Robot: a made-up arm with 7 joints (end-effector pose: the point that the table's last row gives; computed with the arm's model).
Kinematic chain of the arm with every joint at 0, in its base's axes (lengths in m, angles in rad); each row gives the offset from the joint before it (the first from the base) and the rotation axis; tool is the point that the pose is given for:
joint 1: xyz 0 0 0.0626 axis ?
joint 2: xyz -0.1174 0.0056 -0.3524 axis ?
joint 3: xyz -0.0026 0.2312 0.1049 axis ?
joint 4: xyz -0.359 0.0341 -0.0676 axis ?
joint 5: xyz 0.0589 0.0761 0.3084 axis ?
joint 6: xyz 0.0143 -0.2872 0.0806 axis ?
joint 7: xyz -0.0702 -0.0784 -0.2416 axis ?
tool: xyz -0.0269 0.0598 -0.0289
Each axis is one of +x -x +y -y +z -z.
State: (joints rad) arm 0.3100 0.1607 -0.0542 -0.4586 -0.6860 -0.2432 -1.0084
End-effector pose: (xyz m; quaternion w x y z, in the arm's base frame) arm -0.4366 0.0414 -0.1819 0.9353 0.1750 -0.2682 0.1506
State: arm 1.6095 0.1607 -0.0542 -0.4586 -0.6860 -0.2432 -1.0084
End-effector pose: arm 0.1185 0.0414 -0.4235 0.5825 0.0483 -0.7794 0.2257
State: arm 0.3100 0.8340 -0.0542 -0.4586 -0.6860 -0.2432 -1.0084
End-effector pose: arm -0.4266 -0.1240 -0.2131 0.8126 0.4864 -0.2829 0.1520
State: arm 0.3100 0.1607 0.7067 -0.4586 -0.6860 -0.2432 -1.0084
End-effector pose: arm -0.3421 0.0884 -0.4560 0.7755 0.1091 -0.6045 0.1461
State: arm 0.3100 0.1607 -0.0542 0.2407 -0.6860 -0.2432 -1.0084
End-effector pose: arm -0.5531 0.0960 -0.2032 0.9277 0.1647 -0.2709 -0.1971
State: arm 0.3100 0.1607 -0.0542 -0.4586 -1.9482 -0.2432 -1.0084
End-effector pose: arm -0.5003 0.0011 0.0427 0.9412 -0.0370 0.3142 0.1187
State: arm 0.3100 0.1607 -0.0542 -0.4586 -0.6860 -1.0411 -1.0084
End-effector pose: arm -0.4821 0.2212 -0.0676 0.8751 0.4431 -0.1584 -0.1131
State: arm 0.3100 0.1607 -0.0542 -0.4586 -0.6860 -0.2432 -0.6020
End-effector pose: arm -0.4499 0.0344 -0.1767 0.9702 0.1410 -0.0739 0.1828
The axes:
joint 1: -y
joint 2: +x
joint 3: -y
joint 4: -z
joint 5: -y
joint 6: -x
joint 7: +y

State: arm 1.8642 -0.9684 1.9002 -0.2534 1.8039 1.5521 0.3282
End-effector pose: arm 0.3265 -0.2496 -0.0081 0.7240 -0.2553 0.6202 -0.1615
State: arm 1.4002 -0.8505 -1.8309 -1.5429 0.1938 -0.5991 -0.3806
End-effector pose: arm 0.3237 0.4682 0.0296 0.8474 0.4928 -0.0348 0.1948
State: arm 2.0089 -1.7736 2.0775 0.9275 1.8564 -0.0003 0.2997
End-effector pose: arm 0.2356 -0.3058 0.0503 0.7712 0.2072 0.4328 -0.4182
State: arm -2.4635 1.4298 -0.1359 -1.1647 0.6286 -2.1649 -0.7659
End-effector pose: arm 0.3213 -0.5135 0.4577 0.2473 -0.5162 0.2910 0.7666
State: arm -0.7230 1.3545 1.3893 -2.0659 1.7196 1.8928 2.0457
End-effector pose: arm -0.1621 -0.0772 0.2706 0.8131 0.4473 -0.1070 -0.3568
